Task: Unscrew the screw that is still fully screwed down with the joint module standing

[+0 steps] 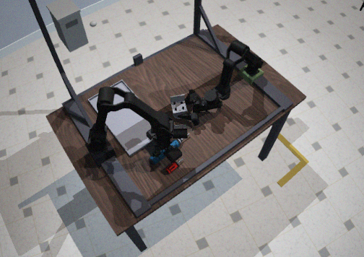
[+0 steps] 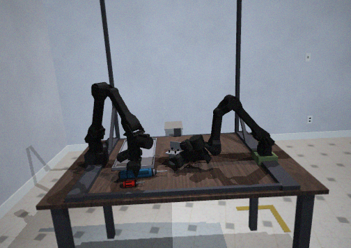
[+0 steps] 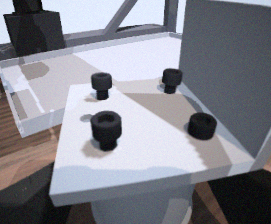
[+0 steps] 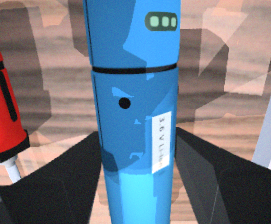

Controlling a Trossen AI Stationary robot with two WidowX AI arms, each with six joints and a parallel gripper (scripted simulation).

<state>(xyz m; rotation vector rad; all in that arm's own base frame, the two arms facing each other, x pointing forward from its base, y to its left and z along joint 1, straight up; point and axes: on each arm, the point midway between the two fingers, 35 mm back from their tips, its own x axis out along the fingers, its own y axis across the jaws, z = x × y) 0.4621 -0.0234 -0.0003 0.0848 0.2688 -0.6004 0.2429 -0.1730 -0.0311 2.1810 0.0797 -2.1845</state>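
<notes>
Right now my left hand is 10 mm past the grey cylinder, 20 mm to the left of it and 10 mm above it. From my left hand the other things lie so: dark frame rail (290 mm ahead, 30 mm to the left, 30 mm below); screw (10 mm ahead, 10 mm to the right, 30 mm above); bracket (10 mm behind, 20 mm to the right, 30 mm above).
</notes>
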